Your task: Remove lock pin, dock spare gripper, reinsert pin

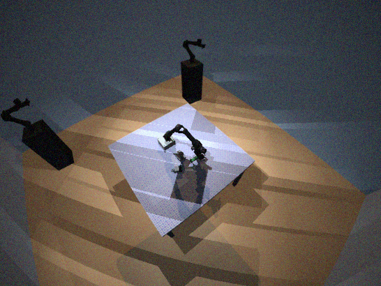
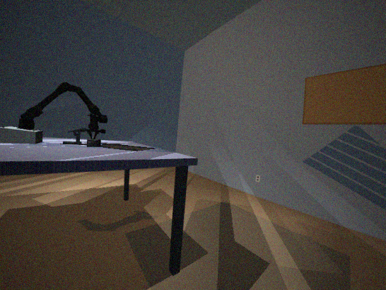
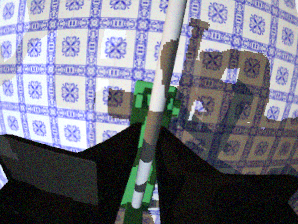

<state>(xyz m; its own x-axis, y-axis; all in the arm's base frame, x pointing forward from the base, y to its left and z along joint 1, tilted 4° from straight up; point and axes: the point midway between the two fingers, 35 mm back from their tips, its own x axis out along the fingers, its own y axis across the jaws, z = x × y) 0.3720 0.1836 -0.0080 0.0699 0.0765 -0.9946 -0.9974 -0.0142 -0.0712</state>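
My gripper tip is 40 mm to the left of the green bracket and 10 mm below it. The rest, counted from my gripper tip: mount: 160 mm to the right, 110 mm behind, 30 mm above; spare gripper: 290 mm to the right, 20 mm ahead.
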